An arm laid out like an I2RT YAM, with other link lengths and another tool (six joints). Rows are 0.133 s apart.
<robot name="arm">
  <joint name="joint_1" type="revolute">
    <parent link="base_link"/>
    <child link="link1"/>
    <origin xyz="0 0 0.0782"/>
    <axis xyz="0 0 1"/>
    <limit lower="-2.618" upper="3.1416"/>
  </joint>
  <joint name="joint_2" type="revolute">
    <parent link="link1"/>
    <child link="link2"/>
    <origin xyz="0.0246 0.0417 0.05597"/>
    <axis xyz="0 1 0"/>
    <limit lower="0" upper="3.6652"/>
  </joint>
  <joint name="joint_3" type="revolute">
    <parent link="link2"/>
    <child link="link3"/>
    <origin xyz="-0.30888 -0.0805 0"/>
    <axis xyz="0 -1 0"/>
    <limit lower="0" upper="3.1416"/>
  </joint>
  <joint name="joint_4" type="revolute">
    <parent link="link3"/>
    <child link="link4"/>
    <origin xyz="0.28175 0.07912 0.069"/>
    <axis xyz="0 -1 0"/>
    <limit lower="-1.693" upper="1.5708"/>
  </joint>
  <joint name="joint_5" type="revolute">
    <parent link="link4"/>
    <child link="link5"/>
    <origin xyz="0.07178 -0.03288 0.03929"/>
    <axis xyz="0 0 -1"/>
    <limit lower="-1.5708" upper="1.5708"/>
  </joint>
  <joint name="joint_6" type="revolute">
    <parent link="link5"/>
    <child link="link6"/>
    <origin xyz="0.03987 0 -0.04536"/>
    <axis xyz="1 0 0"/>
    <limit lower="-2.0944" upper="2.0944"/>
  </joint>
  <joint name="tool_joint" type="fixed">
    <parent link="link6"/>
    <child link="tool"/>
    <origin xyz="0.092 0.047 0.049" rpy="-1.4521 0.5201 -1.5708"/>
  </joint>
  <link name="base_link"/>
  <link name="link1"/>
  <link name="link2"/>
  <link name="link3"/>
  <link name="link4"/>
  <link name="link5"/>
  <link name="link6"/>
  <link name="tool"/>
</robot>
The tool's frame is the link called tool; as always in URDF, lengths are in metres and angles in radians.
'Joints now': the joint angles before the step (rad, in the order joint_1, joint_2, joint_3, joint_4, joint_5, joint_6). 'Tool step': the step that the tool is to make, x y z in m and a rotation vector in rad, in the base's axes. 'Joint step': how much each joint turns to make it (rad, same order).
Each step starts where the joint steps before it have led.
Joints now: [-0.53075 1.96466 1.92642 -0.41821 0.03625 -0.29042]
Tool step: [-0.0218 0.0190 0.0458 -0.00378 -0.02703 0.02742]
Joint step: [0.00299 -0.06814 0.04909 -0.09196 -0.02652 -0.00111]
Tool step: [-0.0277 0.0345 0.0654 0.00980 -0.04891 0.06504]
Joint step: [0.01537 -0.05678 0.13508 -0.15407 -0.05865 0.01016]
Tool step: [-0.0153 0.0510 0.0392 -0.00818 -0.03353 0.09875]
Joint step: [0.06133 -0.04405 0.07391 -0.08488 -0.03785 -0.00608]
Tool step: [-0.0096 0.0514 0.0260 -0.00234 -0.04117 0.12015]
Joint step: [0.07209 -0.03201 0.03541 -0.02909 -0.05013 -0.00248]
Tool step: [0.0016 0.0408 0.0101 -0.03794 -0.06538 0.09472]
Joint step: [0.07309 -0.03390 -0.05543 0.09300 -0.01689 -0.01954]
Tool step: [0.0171 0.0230 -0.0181 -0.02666 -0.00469 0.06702]
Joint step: [0.04911 0.00829 -0.06772 0.08342 -0.01143 -0.02830]
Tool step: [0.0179 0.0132 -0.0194 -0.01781 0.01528 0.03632]
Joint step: [0.03211 0.02946 -0.02695 0.04227 0.00110 -0.02162]
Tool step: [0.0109 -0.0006 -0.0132 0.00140 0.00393 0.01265]
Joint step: [0.00069 0.01811 -0.02669 0.04021 -0.01169 -0.00263]
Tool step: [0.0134 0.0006 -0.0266 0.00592 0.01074 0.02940]
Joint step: [-0.00004 0.01429 -0.07631 0.07794 -0.02929 -0.00462]
